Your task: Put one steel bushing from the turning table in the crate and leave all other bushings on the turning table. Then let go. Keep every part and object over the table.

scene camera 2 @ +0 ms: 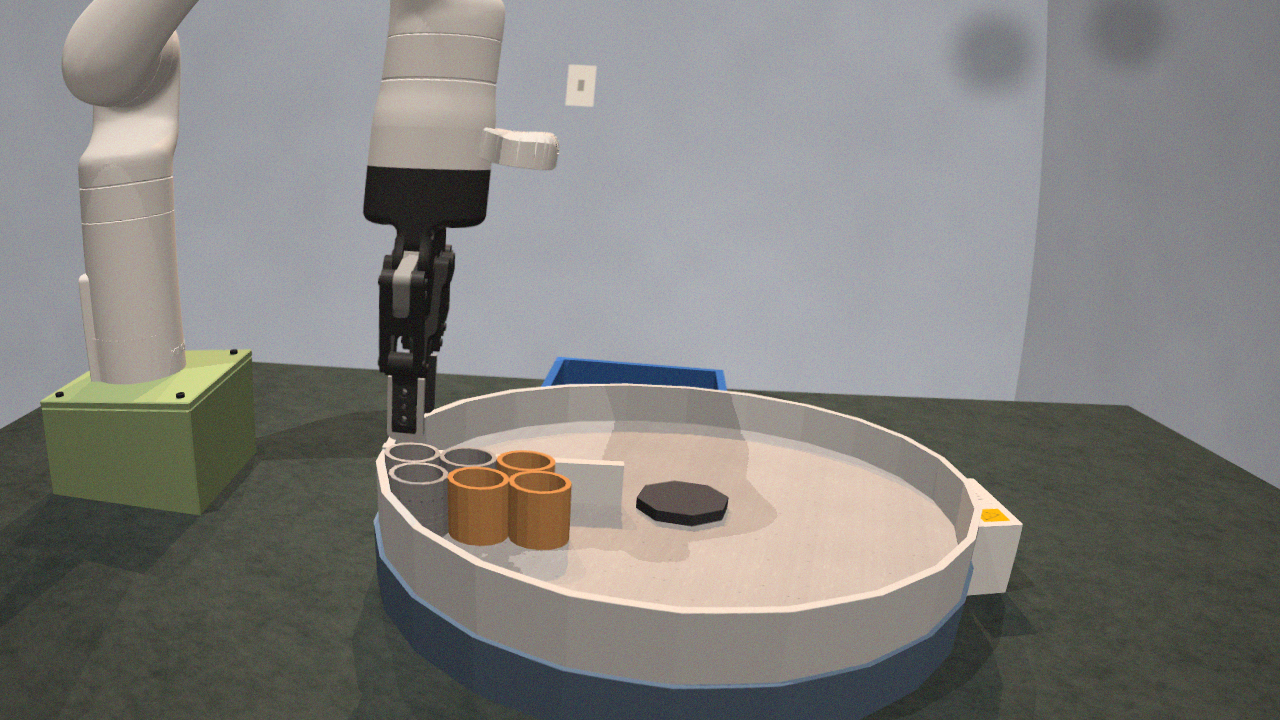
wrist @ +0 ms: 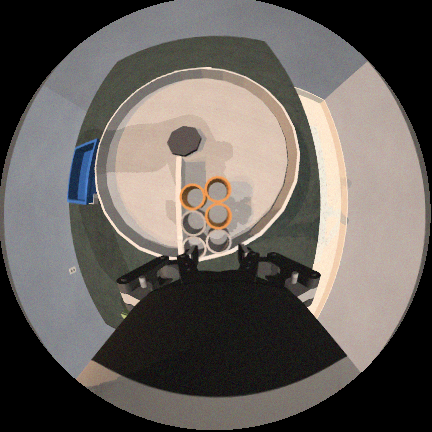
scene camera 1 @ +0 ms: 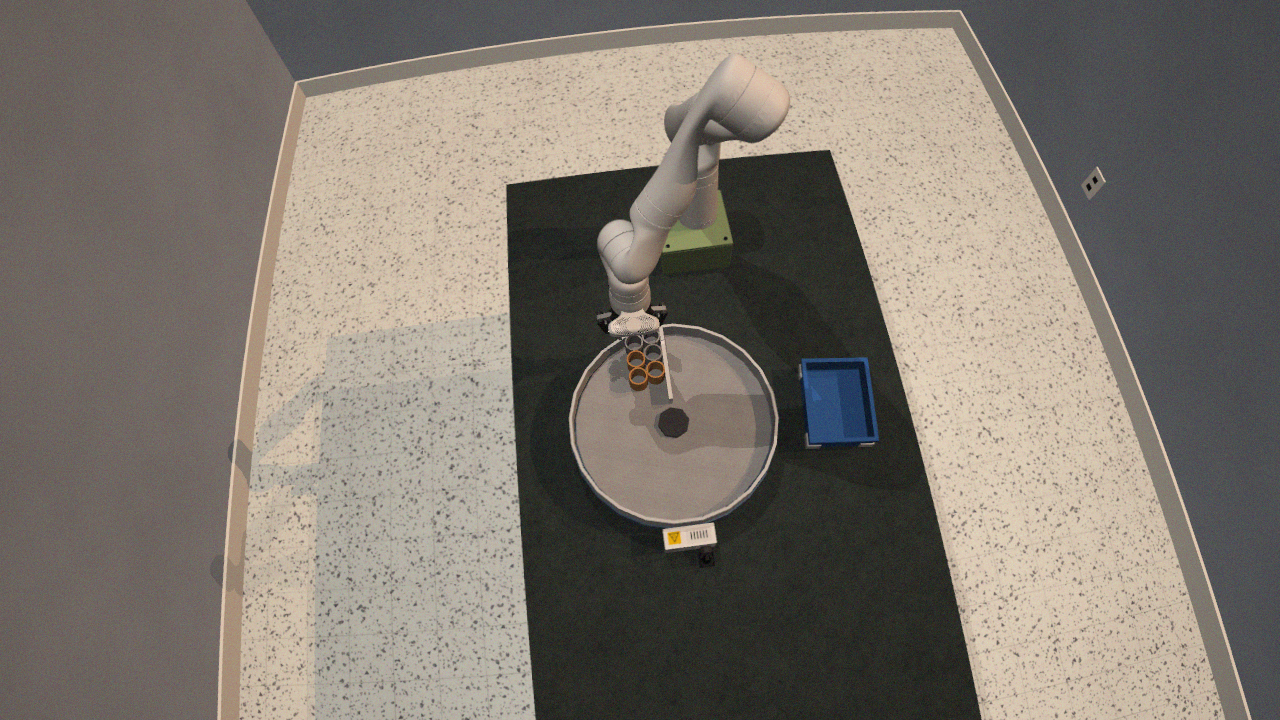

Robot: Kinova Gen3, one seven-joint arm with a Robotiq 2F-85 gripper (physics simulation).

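Pixels of known places: gripper, fingertip midpoint: (scene camera 2: 412, 424) (wrist: 217, 251); arm's base at its link origin: (scene camera 2: 142, 369) (scene camera 1: 697, 214).
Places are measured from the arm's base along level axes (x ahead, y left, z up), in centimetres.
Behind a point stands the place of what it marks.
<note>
Three grey steel bushings (scene camera 2: 418, 501) {z -1.3, x 26.8, y -24.9 cm} (wrist: 205, 223) {z -0.2, x 29.9, y -21.7 cm} (wrist: 230, 242) {z -0.2, x 26.4, y -24.8 cm} stand upright on the turning table (scene camera 1: 716, 474) {z -4.0, x 57.9, y -15.0 cm} (scene camera 2: 805, 559) {z -4.0, x 50.5, y -29.4 cm} (wrist: 240, 110) {z -4.0, x 50.5, y -32.2 cm}, grouped by its rim. Three orange bushings (scene camera 2: 477, 514) {z -1.9, x 30.5, y -25.6 cm} (scene camera 2: 539, 519) {z -1.9, x 34.2, y -26.2 cm} (wrist: 181, 196) {z -0.4, x 34.4, y -18.9 cm} stand beside them, towards the hub. My gripper (scene camera 2: 418, 419) {z 2.9, x 26.5, y -22.8 cm} (wrist: 217, 251) {z 2.9, x 26.5, y -22.8 cm} is open and empty, pointing down above the rim by the grey bushings. Its fingertips are above the bushing tops; in the wrist view one fingertip overlaps a grey bushing. The arm hides the fingertips in scene camera 1. The blue crate (scene camera 1: 836, 441) {z -4.4, x 58.9, y 11.0 cm} (scene camera 2: 635, 376) {z -5.6, x 51.9, y 21.5 cm} (wrist: 86, 175) {z -9.0, x 50.2, y 16.3 cm} shows no bushing inside in scene camera 1.
A white divider (scene camera 1: 665, 362) {z -0.9, x 33.0, y -18.0 cm} (scene camera 2: 595, 492) {z -2.9, x 39.0, y -19.4 cm} (wrist: 179, 200) stands right beside the bushings, running from the rim towards the dark hub (scene camera 1: 673, 422) {z -3.2, x 45.2, y -20.0 cm} (scene camera 2: 682, 501) {z -3.2, x 44.8, y -20.7 cm} (wrist: 184, 141) {z -3.2, x 44.6, y -20.2 cm}. A raised wall rings the turning table. A white box (scene camera 1: 689, 537) {z -3.4, x 68.4, y -24.0 cm} (scene camera 2: 995, 555) {z -6.0, x 67.4, y -28.8 cm} stands outside it.
</note>
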